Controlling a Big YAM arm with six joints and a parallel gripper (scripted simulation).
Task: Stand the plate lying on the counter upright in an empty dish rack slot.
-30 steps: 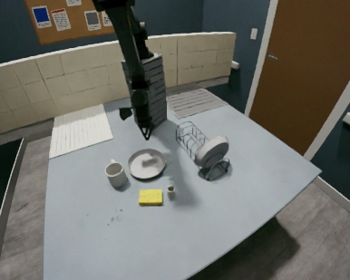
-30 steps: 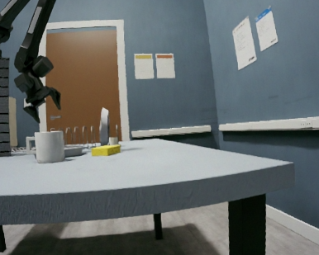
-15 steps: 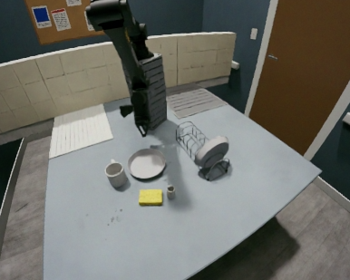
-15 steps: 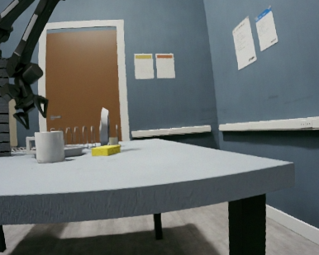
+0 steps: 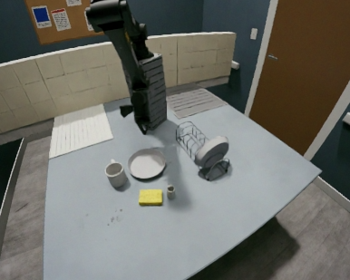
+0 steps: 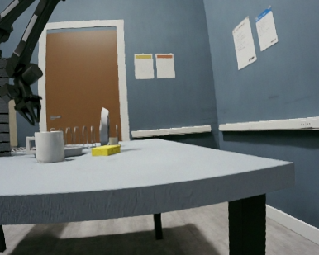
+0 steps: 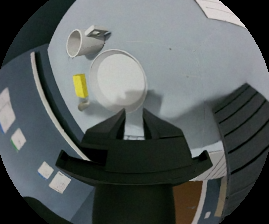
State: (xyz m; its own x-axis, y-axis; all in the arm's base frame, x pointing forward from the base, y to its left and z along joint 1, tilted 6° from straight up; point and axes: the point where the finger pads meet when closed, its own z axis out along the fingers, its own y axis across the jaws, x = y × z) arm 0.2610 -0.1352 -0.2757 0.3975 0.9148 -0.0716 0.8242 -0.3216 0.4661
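The white plate lies 12 cm below my hand, 10 cm ahead of it and 4 cm to the right of it. From my hand the other things lie so: white draining mat (45 cm behind, 34 cm to the right, 13 cm below); then white mug (20 cm to the right, 11 cm ahead, 9 cm below); then small white cup (30 cm ahead, 12 cm below, 2 cm to the right).
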